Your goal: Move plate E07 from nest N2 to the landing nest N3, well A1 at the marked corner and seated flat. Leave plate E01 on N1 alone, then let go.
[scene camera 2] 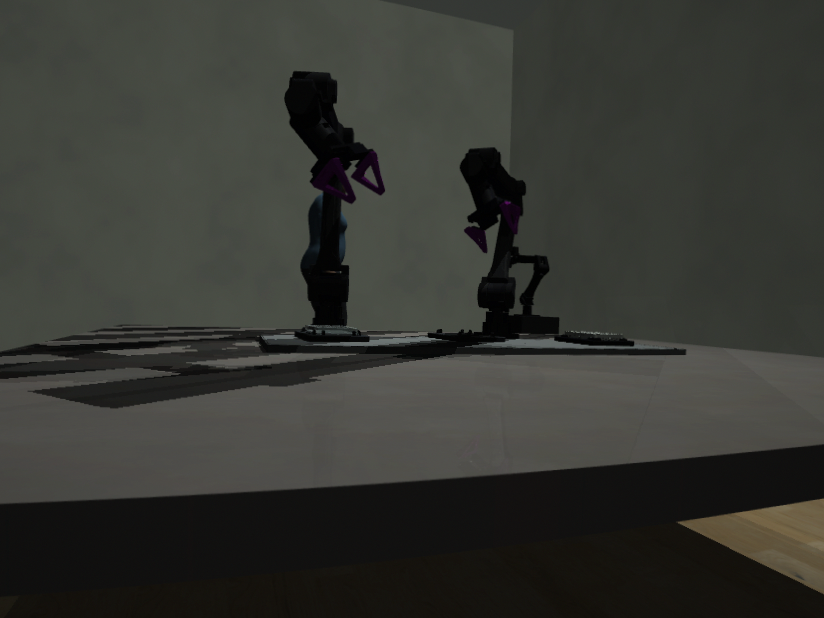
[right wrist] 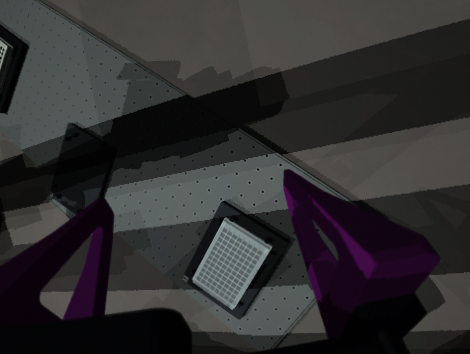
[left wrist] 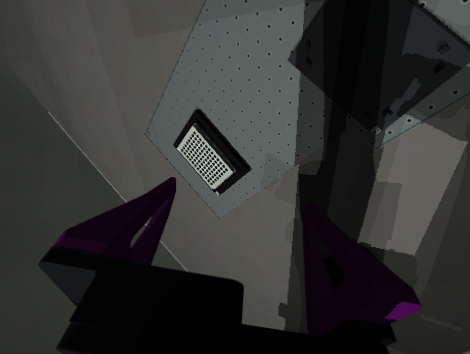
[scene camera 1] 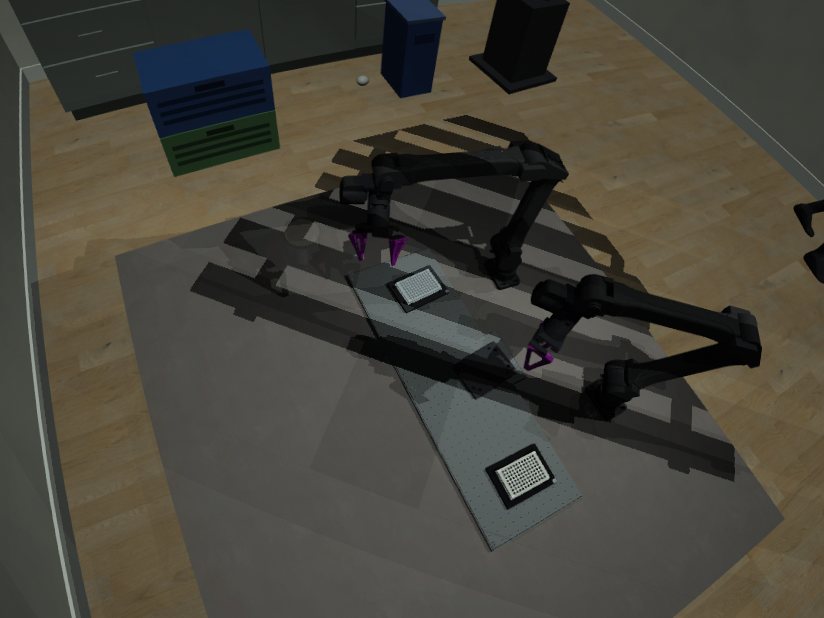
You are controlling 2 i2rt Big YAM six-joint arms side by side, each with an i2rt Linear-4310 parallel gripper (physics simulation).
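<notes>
A pale plate (scene camera 1: 417, 286) (scene camera 2: 330, 328) (right wrist: 232, 263) lies in a black nest at the board's far end in scene camera 1. A white plate (scene camera 1: 523, 474) (scene camera 2: 594, 335) (left wrist: 206, 157) lies in the black nest (left wrist: 215, 139) at the near end. The middle nest (scene camera 1: 487, 369) (left wrist: 370, 65) (right wrist: 82, 167) is empty and in shadow. I cannot read any labels. My right gripper (scene camera 1: 378, 262) (scene camera 2: 368, 197) (right wrist: 196, 191) is open and empty, high above the board's far end. My left gripper (scene camera 1: 537, 362) (scene camera 2: 500, 242) (left wrist: 241, 196) is open and empty, raised beside the middle nest; its fingers overlap in scene camera 1.
The perforated board (scene camera 1: 465, 432) lies on the grey table (scene camera 1: 279, 425) and carries the three nests. Both arms stand along its right side in scene camera 1. Dark arm shadows cross the board and the middle nest. Blue and green cabinets (scene camera 1: 219, 93) stand on the floor beyond the table.
</notes>
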